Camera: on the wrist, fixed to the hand. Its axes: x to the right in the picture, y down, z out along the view.
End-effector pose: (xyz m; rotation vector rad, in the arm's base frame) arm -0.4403 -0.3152 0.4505 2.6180 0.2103 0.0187
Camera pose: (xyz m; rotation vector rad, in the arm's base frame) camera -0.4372 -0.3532 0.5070 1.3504 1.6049 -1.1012
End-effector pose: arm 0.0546 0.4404 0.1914 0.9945 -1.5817 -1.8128
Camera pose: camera 0.0770 0.4153 0.2507 -1.0001 0.2052 2.1316
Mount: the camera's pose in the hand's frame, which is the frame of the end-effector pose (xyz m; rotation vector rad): -0.0042 0.0609 -0.0304 -0.4339 -0.6542 -1.5360
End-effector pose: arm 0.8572 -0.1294 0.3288 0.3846 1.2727 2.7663
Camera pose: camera 0.8558 -0.1924 0.3550 0.1163 0.3718 1.3084
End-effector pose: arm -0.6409 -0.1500 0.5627 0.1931 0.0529 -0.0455
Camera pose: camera -0.6435 -0.0843 0.5448 -0.3436 -0.4525 -1.6084
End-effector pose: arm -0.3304 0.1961 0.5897 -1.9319 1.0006 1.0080
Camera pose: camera -0.3756 0.1451 0.5917 -1.7347 -1.0641 0.7340
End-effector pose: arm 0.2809 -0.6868 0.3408 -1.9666 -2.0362 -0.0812
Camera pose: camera 0.3463 -0.6950 0.3582 0.0096 2.6216 0.1651
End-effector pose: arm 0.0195 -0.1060 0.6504 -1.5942 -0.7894 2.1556
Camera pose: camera 0.0527 -0.1493 0.6095 0.0211 -1.8784 1.2085
